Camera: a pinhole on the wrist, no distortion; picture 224 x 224 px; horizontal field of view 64.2 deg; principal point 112.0 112.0 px. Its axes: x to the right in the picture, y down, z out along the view. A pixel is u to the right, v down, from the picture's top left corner.
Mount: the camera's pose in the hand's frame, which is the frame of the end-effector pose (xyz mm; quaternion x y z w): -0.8 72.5 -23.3 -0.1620 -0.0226 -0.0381 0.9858
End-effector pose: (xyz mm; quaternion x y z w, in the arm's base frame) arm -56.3 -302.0 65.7 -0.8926 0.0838 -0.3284 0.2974
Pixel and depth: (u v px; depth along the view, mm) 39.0 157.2 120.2
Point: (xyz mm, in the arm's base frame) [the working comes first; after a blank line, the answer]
In the camera's frame: -49.1 30.4 120.2

-39.5 -363.1 -93.0
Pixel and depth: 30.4 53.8 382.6
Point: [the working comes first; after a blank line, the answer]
In the camera's frame: -174.9 -124.7 382.6

30.0 -130.8 -316.5
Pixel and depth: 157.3 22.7 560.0
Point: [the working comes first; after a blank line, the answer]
In the camera's frame: 142.1 -280.1 560.0

403.5 -31.3 -234.8
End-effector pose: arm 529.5 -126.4 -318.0 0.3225 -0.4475 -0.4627 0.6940
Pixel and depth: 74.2 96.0 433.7
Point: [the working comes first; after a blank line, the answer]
In the camera's frame: -91.8 -38.9 433.7

212.2 28.2 -42.7
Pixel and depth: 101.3 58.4 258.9
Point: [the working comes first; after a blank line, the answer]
In the camera's frame: -15.5 -77.7 258.9

327.8 -75.5 -160.1
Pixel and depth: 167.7 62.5 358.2
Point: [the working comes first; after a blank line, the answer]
In the camera's frame: 111.7 -99.3 358.2

250.3 -191.4 -76.0
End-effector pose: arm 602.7 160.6 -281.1 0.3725 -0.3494 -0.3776 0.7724
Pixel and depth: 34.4 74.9 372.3
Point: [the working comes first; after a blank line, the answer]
In the camera's frame: -161.8 -77.4 372.3

277.0 262.3 -53.9
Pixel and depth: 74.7 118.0 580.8
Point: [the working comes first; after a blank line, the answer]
In the camera's frame: -121.3 19.5 580.8

208.2 242.7 168.3
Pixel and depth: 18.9 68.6 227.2
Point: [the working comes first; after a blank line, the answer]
In the camera's frame: -118.5 -55.2 227.2

407.6 252.0 -132.9
